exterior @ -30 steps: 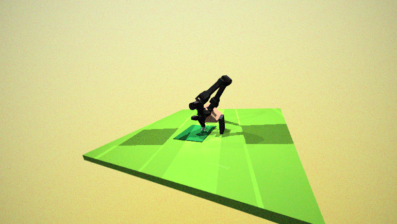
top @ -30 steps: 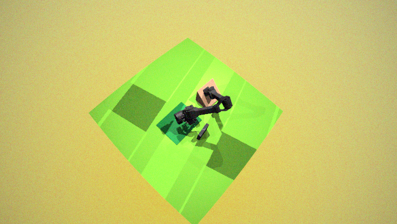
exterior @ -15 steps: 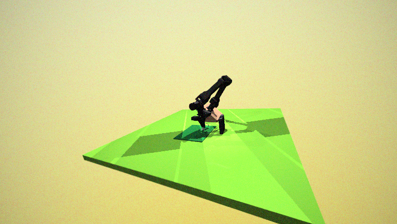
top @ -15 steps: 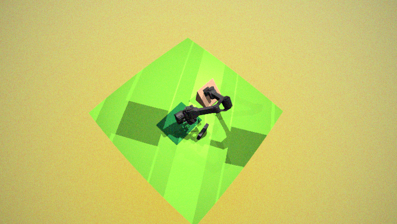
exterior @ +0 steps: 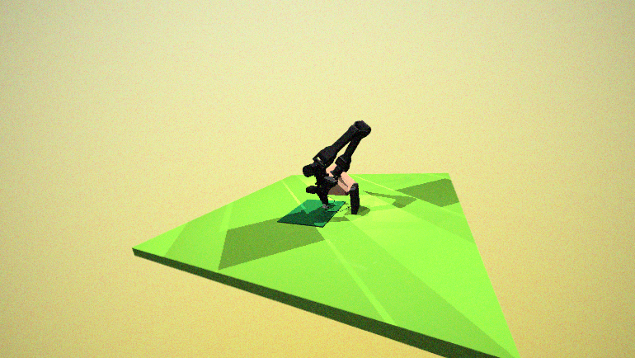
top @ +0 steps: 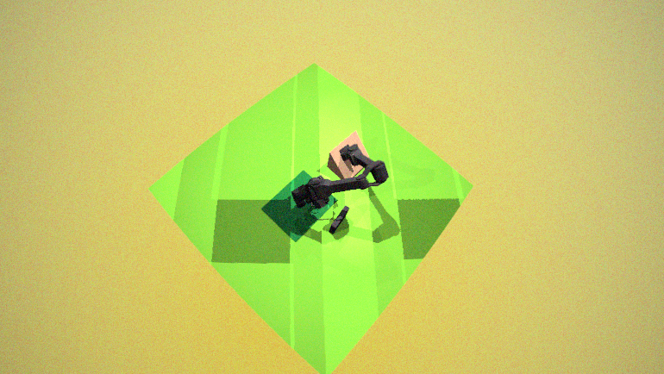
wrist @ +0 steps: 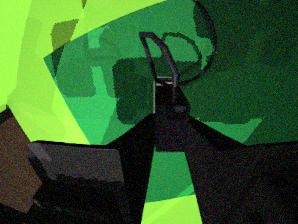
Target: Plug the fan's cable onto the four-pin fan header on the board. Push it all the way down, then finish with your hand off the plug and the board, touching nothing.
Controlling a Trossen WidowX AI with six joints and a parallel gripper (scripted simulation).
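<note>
My gripper tip is 60 mm short of the dark green board, 30 mm to the left of it and 50 mm above it. From my gripper tip the other things lie so: black fan 20 mm behind, 160 mm to the left, 20 mm above; black plug 10 mm to the left, 10 mm above.
</note>
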